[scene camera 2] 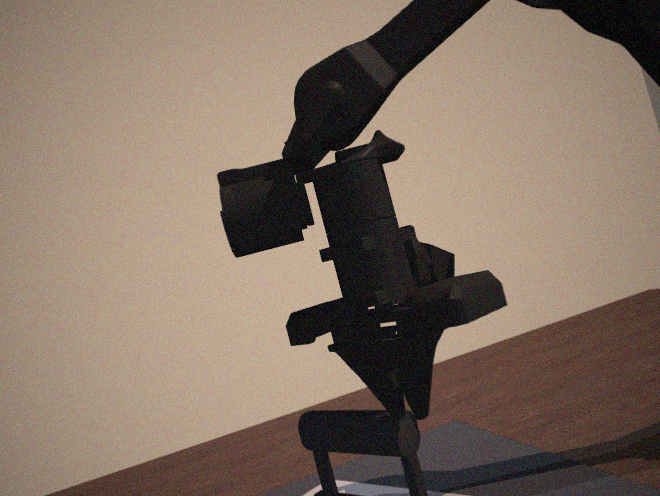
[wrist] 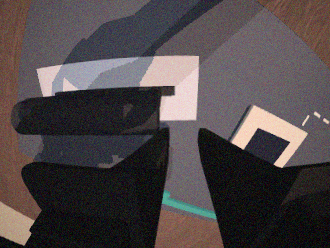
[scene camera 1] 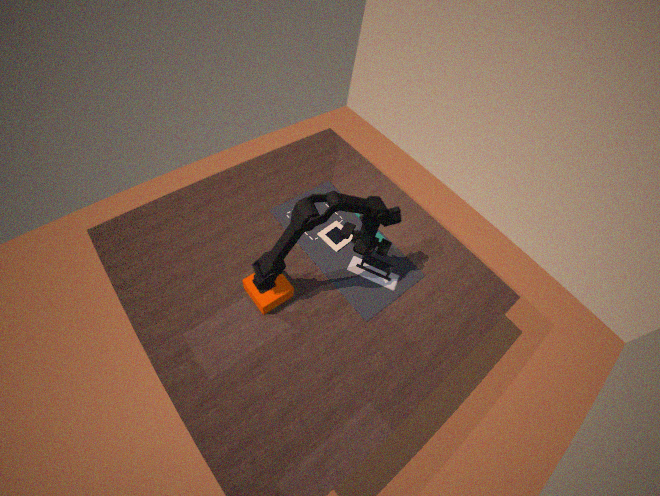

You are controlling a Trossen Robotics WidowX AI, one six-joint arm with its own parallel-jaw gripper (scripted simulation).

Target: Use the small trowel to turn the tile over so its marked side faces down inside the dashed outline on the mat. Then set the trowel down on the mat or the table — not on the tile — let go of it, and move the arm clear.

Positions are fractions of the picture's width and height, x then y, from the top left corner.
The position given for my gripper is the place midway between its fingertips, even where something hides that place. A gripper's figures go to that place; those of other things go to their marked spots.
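Grey mat (wrist: 0.74, 0.24): 200 mm from the lens. Spots on that mat and on the trowel (wrist: 0.39, 0.39): 140 mm apart. Trowel: 100 mm from the lens. My gripper (wrist: 0.56, 0.54): 100 mm from the lens.
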